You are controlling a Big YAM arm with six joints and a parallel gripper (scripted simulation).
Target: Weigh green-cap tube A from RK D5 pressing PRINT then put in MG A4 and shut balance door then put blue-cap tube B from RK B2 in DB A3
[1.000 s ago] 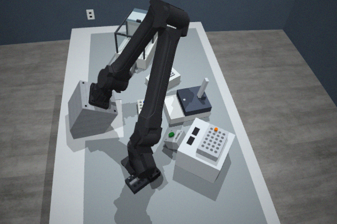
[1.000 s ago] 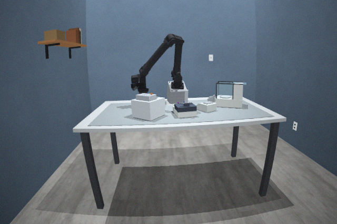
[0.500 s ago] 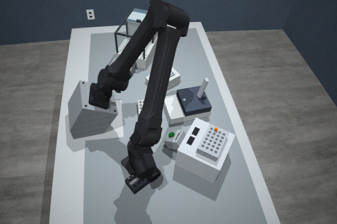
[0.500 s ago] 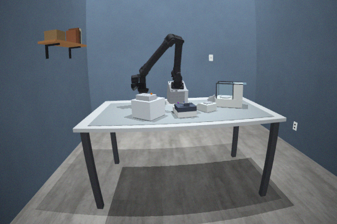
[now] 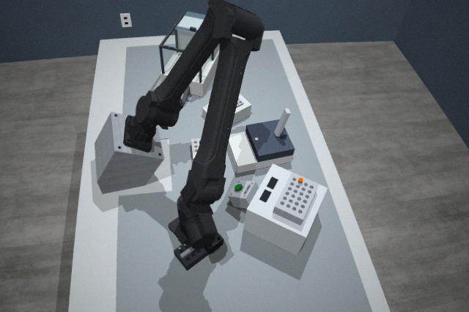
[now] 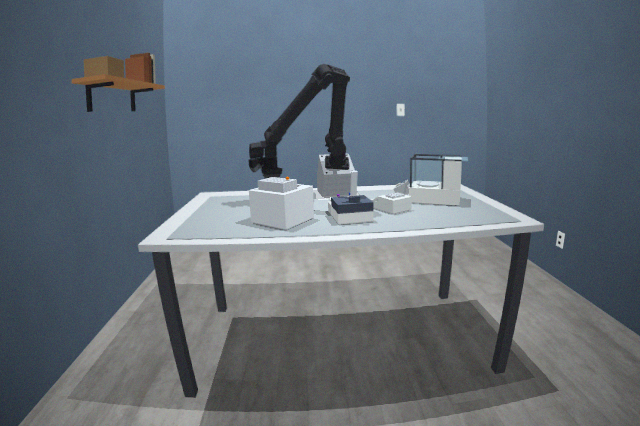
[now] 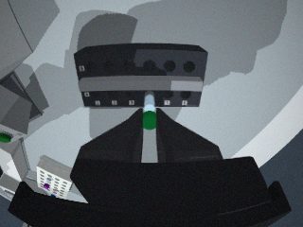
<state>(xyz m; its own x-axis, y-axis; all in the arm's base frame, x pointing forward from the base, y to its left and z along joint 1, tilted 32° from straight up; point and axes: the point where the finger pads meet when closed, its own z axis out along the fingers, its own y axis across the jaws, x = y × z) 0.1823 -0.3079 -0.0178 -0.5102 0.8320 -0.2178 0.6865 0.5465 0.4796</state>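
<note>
The black magnet block is 6 cm below my hand, 2 cm ahead of it and 1 cm to the right of it. The rest, counted from my hand: white tube rack 34 cm to the left, 7 cm below, 5 cm ahead; dry block DB 54 cm to the left, 14 cm ahead, 5 cm below; tube B 36 cm to the left, 5 cm below, 3 cm ahead.
</note>
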